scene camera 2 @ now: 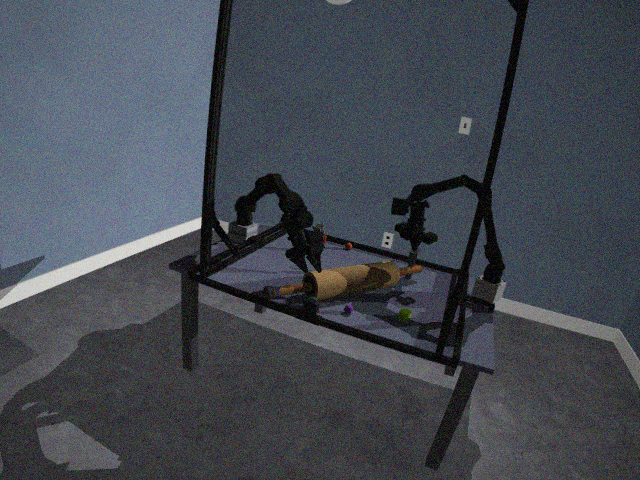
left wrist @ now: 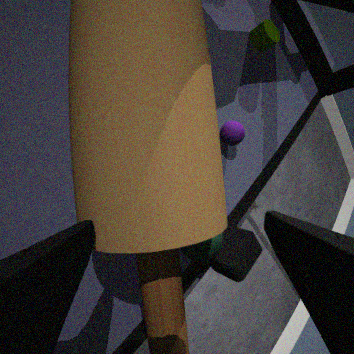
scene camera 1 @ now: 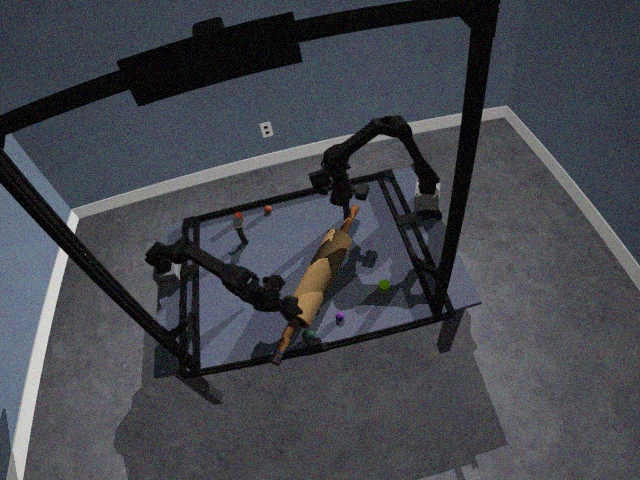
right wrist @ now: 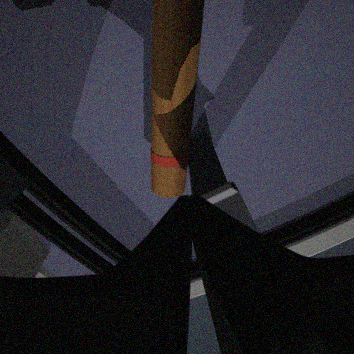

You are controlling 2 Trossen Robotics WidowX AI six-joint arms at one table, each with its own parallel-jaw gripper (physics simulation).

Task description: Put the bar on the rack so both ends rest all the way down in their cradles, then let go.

Scene:
my left gripper: open, holds nothing
my right gripper: shut, holds nothing
a bar [scene camera 1: 315,283]: on the table

